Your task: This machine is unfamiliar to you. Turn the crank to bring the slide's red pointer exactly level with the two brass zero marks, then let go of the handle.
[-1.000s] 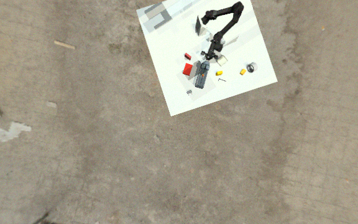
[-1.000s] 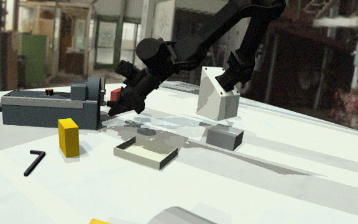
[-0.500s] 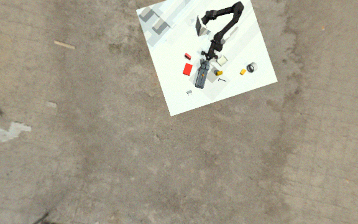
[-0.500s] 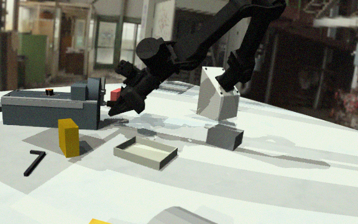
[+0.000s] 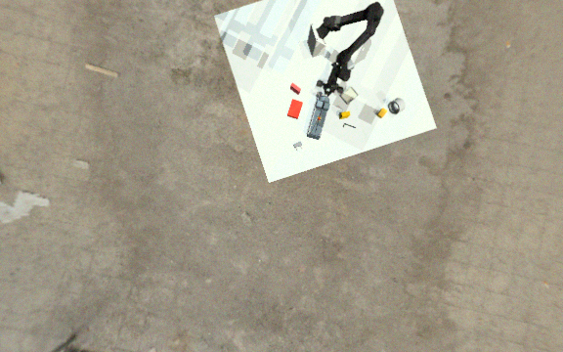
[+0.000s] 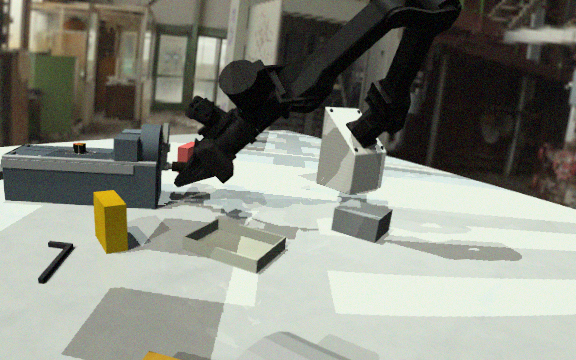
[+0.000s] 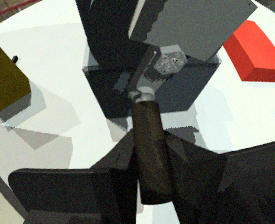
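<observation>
The red pointer is 12 cm to the right of my gripper tip, 12 cm ahead of it and 5 cm above it. Round my gripper tip: shallow grey tray: 18 cm to the left, 5 cm ahead, 3 cm below; dark crank handle: 3 cm above, 1 cm to the left, 1 cm behind; yellow block: 17 cm ahead, 8 cm to the left.
</observation>
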